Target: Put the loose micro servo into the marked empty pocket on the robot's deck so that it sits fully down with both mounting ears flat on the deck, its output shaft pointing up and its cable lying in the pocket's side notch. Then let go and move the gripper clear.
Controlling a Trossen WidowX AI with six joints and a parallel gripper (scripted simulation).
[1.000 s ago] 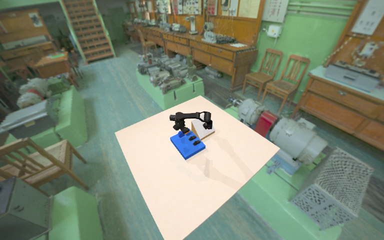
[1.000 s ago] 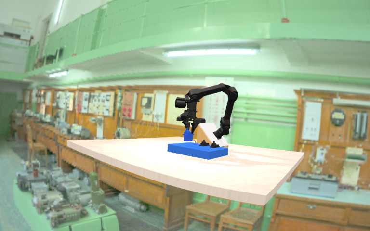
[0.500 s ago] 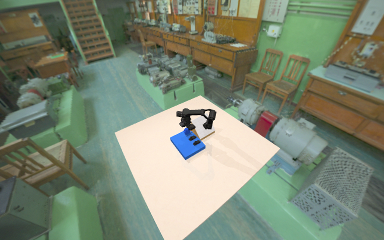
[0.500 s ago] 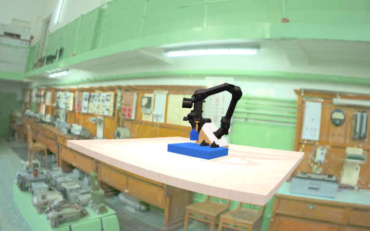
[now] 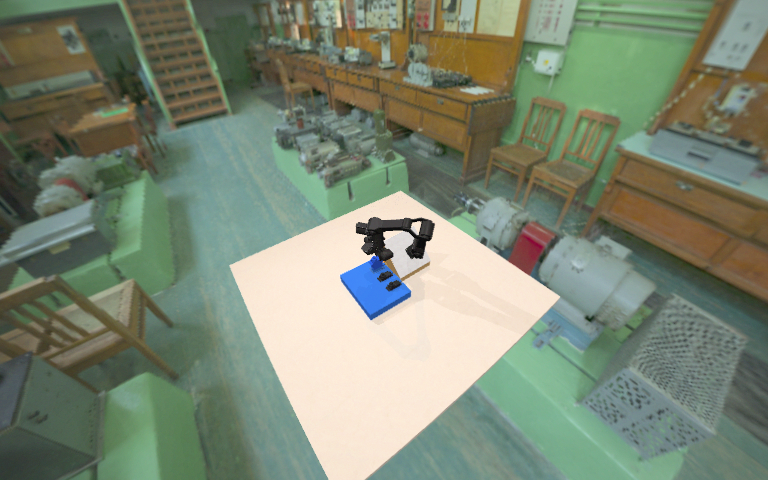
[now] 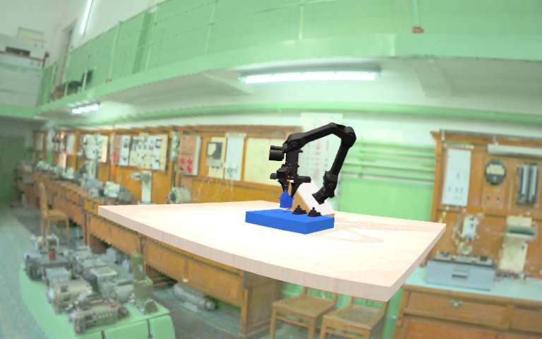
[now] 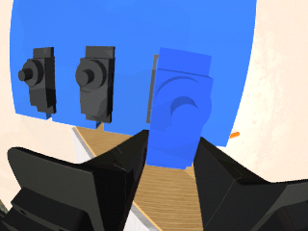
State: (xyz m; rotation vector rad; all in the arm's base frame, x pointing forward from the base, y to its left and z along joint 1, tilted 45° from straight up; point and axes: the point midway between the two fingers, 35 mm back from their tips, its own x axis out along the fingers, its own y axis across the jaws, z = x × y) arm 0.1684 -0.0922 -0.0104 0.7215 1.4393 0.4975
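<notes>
My gripper tip is 130 mm short of the blue deck, 60 mm to the right of it and 90 mm above it.
</notes>
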